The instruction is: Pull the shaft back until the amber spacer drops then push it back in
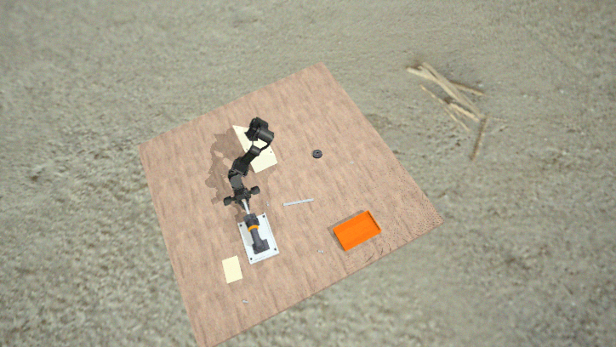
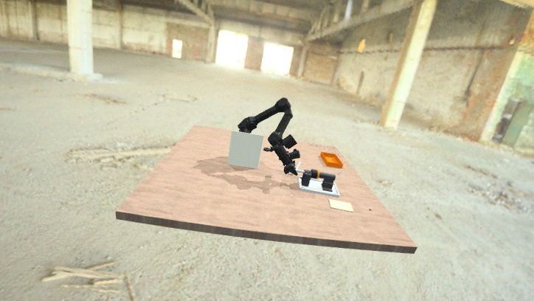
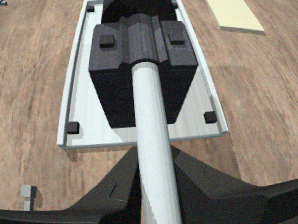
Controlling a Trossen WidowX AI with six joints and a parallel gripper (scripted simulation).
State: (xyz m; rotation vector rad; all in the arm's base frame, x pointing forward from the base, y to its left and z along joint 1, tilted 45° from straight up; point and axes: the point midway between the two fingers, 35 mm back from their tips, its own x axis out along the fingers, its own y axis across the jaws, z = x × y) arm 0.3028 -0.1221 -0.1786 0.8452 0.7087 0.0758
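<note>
Now: the shaft 40 mm ahead of my gripper tip, 10 mm to the right of it and 20 mm above it. From my gripper tip the other things lie so: amber spacer (110 mm ahead, 20 mm to the right, 20 mm above); then dark spacer (80 mm ahead, 20 mm to the right, 20 mm above); then grey rod (80 mm ahead, 240 mm to the left, 50 mm below).
</note>
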